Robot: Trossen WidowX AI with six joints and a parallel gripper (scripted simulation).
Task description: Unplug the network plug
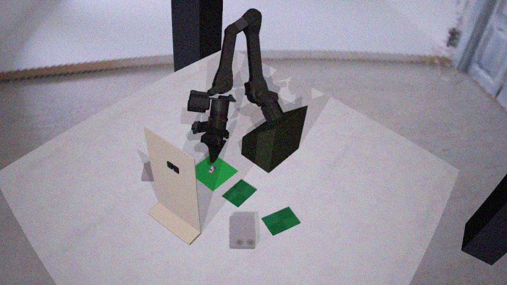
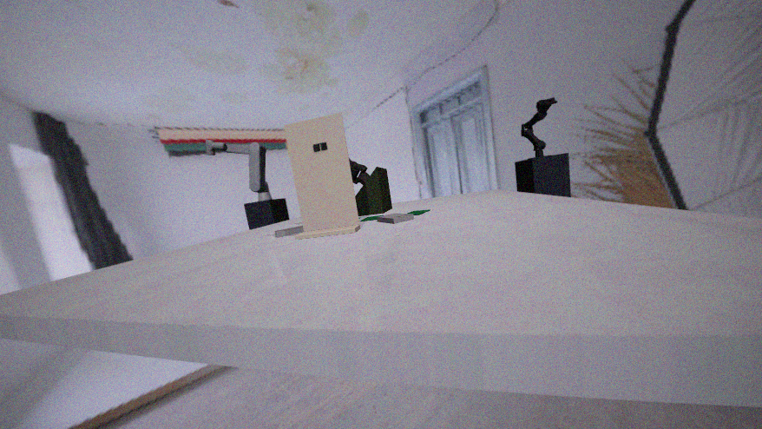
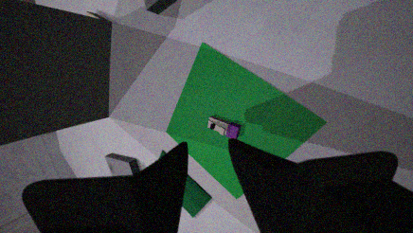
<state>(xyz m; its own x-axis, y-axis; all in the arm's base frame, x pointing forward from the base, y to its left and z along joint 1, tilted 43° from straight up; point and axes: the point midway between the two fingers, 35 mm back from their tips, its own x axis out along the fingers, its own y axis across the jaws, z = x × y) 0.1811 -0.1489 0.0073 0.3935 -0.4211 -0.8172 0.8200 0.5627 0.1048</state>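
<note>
Now: the purple network plug 10 mm ahead of my gripper tip and 30 mm below it. Also, from my gripper tip: beige upright panel (230 mm ahead, 40 mm to the left, 110 mm above); then green marked square (10 mm ahead, 40 mm below).
</note>
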